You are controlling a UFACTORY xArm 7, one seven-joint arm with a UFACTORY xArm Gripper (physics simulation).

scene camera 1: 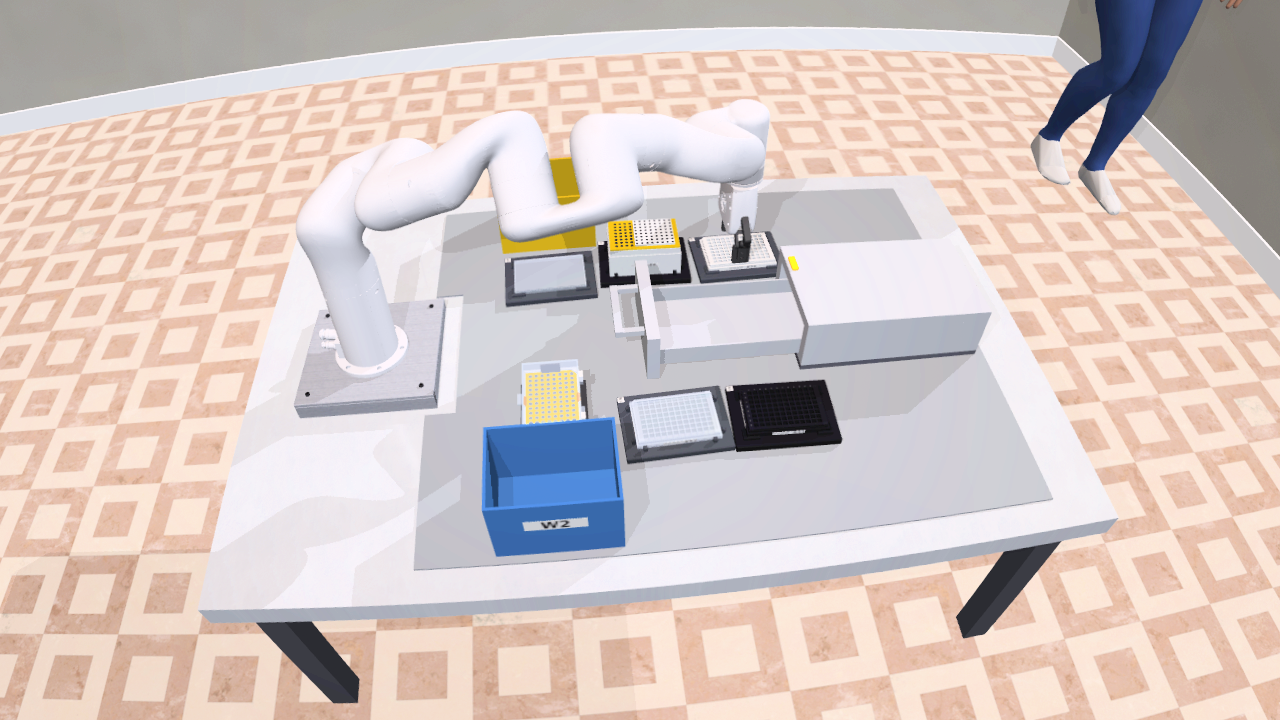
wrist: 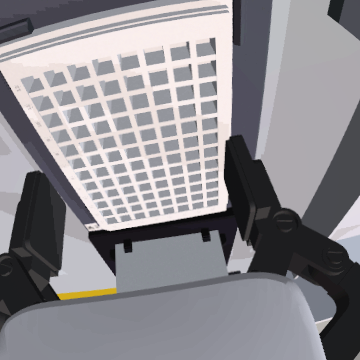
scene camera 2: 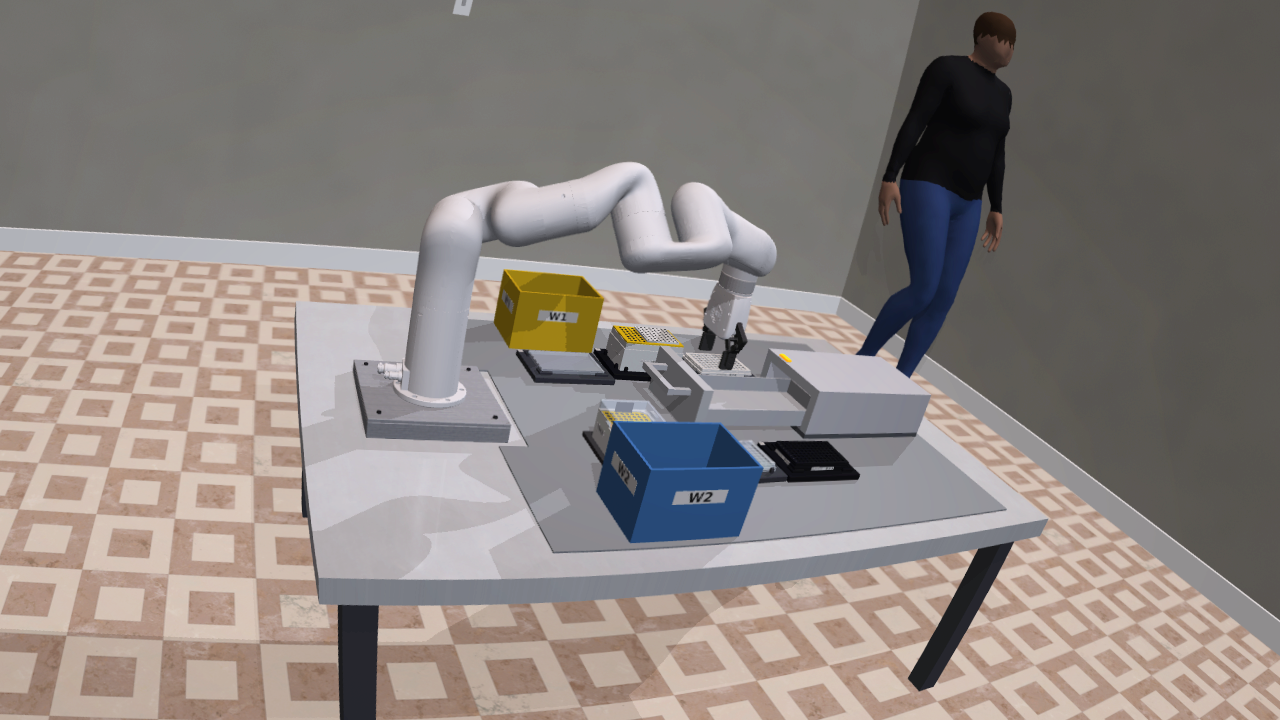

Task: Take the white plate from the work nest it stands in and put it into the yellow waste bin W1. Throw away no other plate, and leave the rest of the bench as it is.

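Seen in the pictures: gripper, between the fingertips: (scene camera 1: 734, 245) (wrist: 137, 171) (scene camera 2: 714, 359); arm's base, origin of its link: (scene camera 1: 372, 351) (scene camera 2: 429, 391).
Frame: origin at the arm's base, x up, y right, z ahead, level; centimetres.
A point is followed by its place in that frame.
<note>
The white plate (scene camera 1: 718, 253) {x 0.0, y -26.1, z 58.5 cm} (scene camera 2: 705, 361) {x 0.0, y -27.1, z 59.1 cm} (wrist: 150, 29) {x 0.1, y -27.3, z 68.3 cm} with square wells sits in a dark work nest (scene camera 1: 733, 275) {x -1.3, y -21.6, z 61.1 cm} (wrist: 250, 75) {x -1.3, y -22.8, z 65.7 cm} at the back right, behind the open drawer. My gripper (scene camera 1: 739, 250) {x 0.4, y -28.1, z 61.6 cm} (scene camera 2: 718, 349) {x 0.4, y -28.1, z 61.6 cm} (wrist: 137, 171) {x 0.4, y -28.1, z 61.6 cm} is open and empty, pointing down over this plate. In the wrist view one finger is beside each long side of the plate; whether the tips are above or level with its rim is hard to tell. The yellow bin W1 (scene camera 1: 537, 238) (scene camera 2: 547, 333) {x 1.1, y -29.4, z 25.3 cm} stands at the back left, partly behind my arm in scene camera 1.
A yellow-and-white tip rack (scene camera 1: 644, 234) {x 5.1, y -24.8, z 45.0 cm} stands between the plate's nest and a nest with a flat grey piece (scene camera 1: 550, 273) {x -0.5, y -20.4, z 28.2 cm}. The grey drawer unit (scene camera 1: 886, 286) {x 7.7, y -9.7, z 85.5 cm} is in front at right. Near the front are a pale plate (scene camera 1: 675, 419) {x 0.0, y 12.8, z 50.5 cm}, a black plate (scene camera 1: 783, 407) {x 0.0, y 10.1, z 67.0 cm}, a yellow rack (scene camera 1: 553, 394) {x 5.2, y 12.7, z 32.6 cm} and blue bin W2 (scene camera 1: 554, 532) {x 2.8, y 34.4, z 34.6 cm}.
</note>
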